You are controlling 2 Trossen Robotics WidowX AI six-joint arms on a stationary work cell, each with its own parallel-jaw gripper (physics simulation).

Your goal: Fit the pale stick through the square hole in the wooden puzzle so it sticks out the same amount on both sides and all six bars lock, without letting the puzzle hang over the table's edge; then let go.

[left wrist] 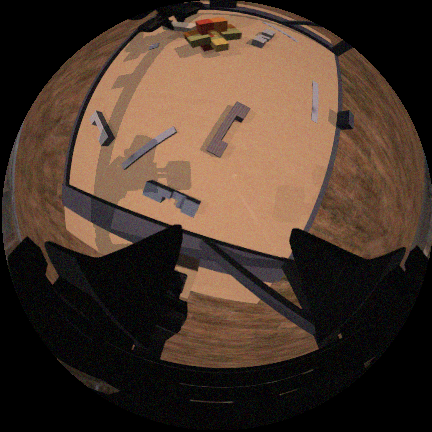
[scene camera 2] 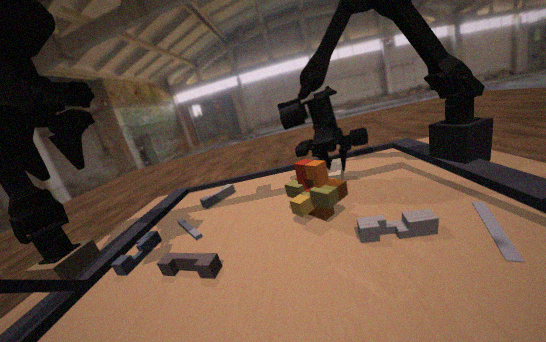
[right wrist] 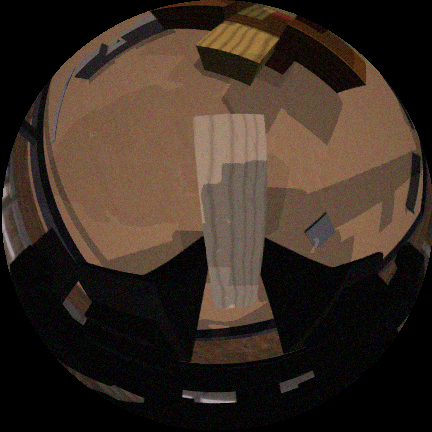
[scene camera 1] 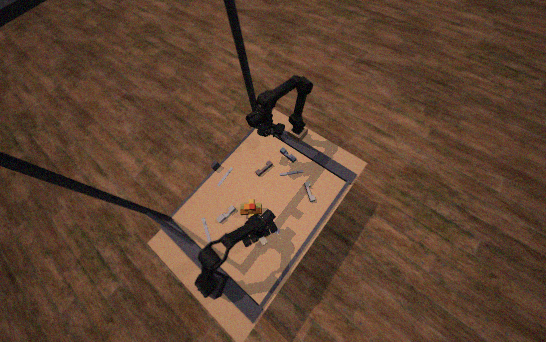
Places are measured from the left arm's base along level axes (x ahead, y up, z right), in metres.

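Pixels of known places: left gripper, fingertip midpoint: [left wrist: 238, 233] [scene camera 2: 66, 173]; right gripper, fingertip midpoint: [left wrist: 176, 26] [scene camera 2: 337, 171] [right wrist: 231, 242] [scene camera 1: 261, 236]; left arm's base, link origin: [left wrist: 170, 279] [scene camera 2: 60, 254] [scene camera 1: 297, 129]; right arm's base, link origin: [scene camera 2: 459, 121] [scene camera 1: 210, 284].
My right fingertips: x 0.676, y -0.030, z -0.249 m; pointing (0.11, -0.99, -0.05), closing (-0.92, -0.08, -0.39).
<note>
Ahead of a thing's pixels: the offset from my right fingertips to its top centre. "spot": to the spot under its first point.
The wooden puzzle {dy +0.026, dx -0.082, dz +0.141 m} [scene camera 1: 251, 207] [scene camera 2: 324, 195] [left wrist: 214, 35] [right wrist: 240, 42], a cross of red, orange, yellow, olive and brown bars, stands on the table inside the dark rim. My right gripper [scene camera 2: 336, 168] is shut on the pale stick {dy +0.022, dx -0.005, dz +0.013 m} [right wrist: 232, 150] [scene camera 1: 263, 241] [left wrist: 182, 25], holding it beside the puzzle, apart from it in the right wrist view. The stick's far end points toward the puzzle there. The square hole cannot be made out clearly. My left gripper [left wrist: 238, 233] [scene camera 2: 63, 172] is open and empty, high near the table's far end, away from the puzzle.
A grey notched bar {dy -0.005, dx +0.033, dz +0.252 m} [scene camera 1: 226, 214] [scene camera 2: 420, 223] lies near the puzzle. A brown notched bar {dy -0.005, dx -0.337, dz +0.264 m} [scene camera 2: 190, 264] [left wrist: 225, 130], a blue-grey one {dy -0.005, dx -0.506, dz +0.200 m} [scene camera 2: 137, 253] [left wrist: 171, 198] and thin strips [scene camera 2: 497, 231] [left wrist: 315, 102] lie around. A dark raised rim {spot: dy -0.015, dx -0.596, dz +0.100 m} [left wrist: 125, 220] borders the table.
</note>
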